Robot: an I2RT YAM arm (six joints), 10 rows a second.
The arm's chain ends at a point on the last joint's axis. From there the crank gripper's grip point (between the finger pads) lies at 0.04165 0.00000 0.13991 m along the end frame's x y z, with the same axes.
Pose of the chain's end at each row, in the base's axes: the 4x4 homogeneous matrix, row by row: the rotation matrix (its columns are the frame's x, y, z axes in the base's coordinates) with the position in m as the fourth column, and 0 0 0 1 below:
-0.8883, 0.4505, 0.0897, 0.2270; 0.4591, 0.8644, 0.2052, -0.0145; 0.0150, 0.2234, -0.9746, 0.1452; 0, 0, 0, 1
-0.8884, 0.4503, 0.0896, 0.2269; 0.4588, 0.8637, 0.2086, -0.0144; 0.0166, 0.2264, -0.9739, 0.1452; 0, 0, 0, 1
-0.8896, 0.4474, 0.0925, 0.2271; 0.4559, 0.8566, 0.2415, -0.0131; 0.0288, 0.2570, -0.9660, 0.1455; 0, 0, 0, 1
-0.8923, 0.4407, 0.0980, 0.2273; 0.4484, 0.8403, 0.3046, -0.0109; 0.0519, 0.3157, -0.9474, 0.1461; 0, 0, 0, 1
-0.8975, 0.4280, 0.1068, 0.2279; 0.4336, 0.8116, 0.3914, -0.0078; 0.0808, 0.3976, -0.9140, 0.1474; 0, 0, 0, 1
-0.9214, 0.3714, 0.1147, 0.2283; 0.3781, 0.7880, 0.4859, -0.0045; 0.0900, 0.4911, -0.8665, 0.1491; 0, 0, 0, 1
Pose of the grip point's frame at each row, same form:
-0.8883, 0.4505, 0.0897, 0.2026; 0.4591, 0.8644, 0.2052, 0.0333; 0.0150, 0.2234, -0.9746, 0.0095; 0, 0, 0, 1
-0.8884, 0.4503, 0.0896, 0.2024; 0.4588, 0.8637, 0.2086, 0.0339; 0.0166, 0.2264, -0.9739, 0.0096; 0, 0, 0, 1
-0.8896, 0.4474, 0.0925, 0.2030; 0.4559, 0.8566, 0.2415, 0.0397; 0.0288, 0.2570, -0.9660, 0.0115; 0, 0, 0, 1
-0.8923, 0.4407, 0.0980, 0.2038; 0.4484, 0.8403, 0.3046, 0.0504; 0.0519, 0.3157, -0.9474, 0.0157; 0, 0, 0, 1
-0.8975, 0.4280, 0.1068, 0.2055; 0.4336, 0.8116, 0.3914, 0.0650; 0.0808, 0.3976, -0.9140, 0.0229; 0, 0, 0, 1
-0.9214, 0.3714, 0.1147, 0.2060; 0.3781, 0.7880, 0.4859, 0.0792; 0.0900, 0.4911, -0.8665, 0.0316; 0, 0, 0, 1

